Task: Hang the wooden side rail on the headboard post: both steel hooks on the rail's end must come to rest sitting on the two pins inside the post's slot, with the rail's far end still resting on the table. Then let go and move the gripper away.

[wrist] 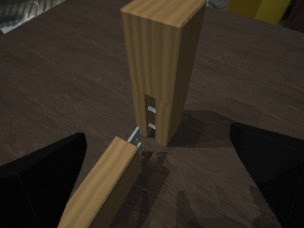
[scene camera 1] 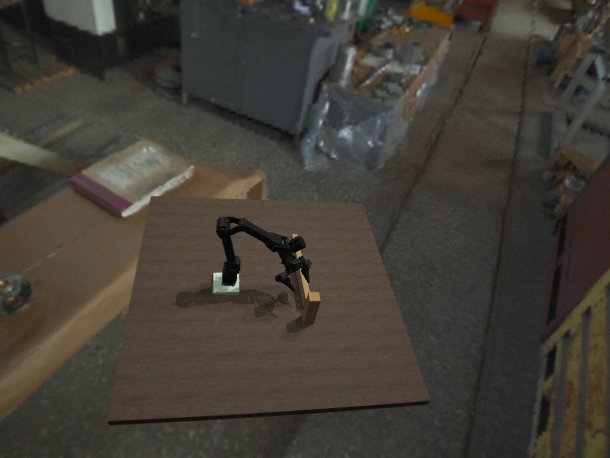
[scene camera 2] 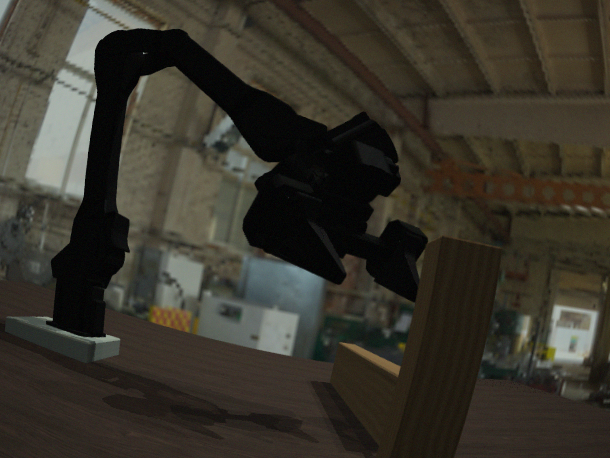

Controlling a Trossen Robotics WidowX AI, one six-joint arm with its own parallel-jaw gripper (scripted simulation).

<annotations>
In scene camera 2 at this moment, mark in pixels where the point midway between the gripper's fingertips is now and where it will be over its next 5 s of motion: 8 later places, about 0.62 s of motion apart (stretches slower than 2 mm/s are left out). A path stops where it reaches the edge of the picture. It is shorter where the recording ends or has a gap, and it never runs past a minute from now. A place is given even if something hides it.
My gripper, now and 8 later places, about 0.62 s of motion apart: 384,290; 384,291; 411,306; 411,309; 407,304; 398,350; 394,377; 386,403; 381,412
</annotations>
